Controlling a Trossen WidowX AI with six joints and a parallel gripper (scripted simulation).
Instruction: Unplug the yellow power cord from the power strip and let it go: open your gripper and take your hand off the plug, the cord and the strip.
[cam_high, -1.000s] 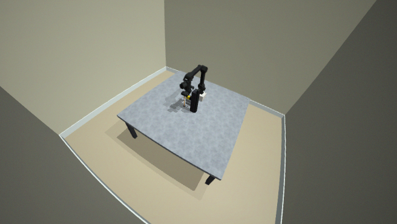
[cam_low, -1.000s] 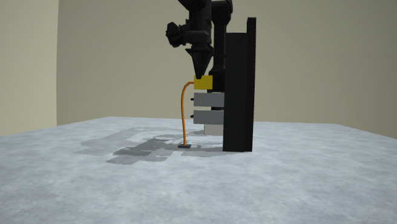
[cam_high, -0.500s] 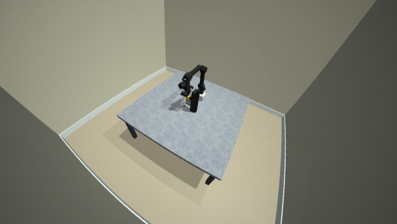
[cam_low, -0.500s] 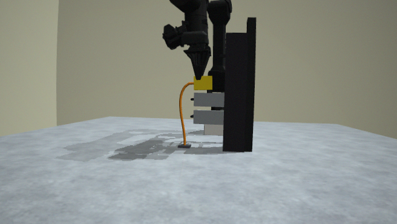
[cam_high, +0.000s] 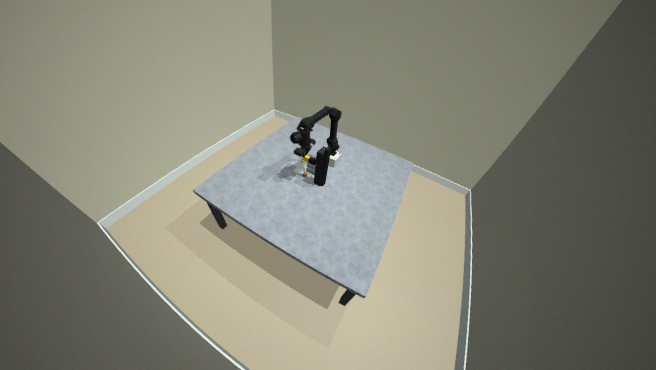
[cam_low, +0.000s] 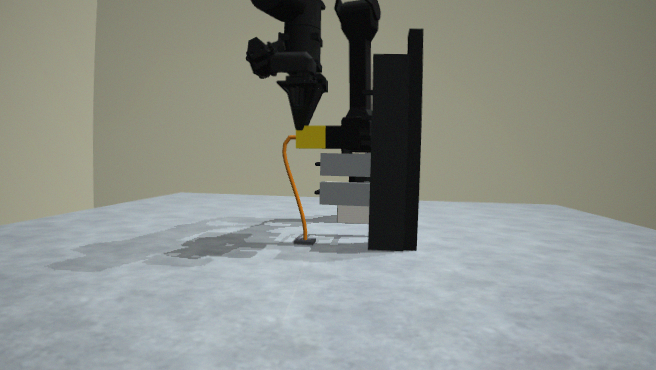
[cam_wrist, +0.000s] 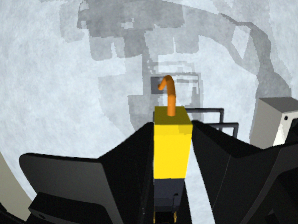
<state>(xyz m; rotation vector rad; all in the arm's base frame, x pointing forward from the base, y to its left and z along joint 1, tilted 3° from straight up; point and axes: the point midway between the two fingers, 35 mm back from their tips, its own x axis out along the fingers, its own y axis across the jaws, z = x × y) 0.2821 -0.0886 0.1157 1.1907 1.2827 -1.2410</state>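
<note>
The yellow plug lies 4 cm to the left of my gripper tip. Also, from my gripper tip: dark foot 1 cm to the left, 17 cm below.
</note>
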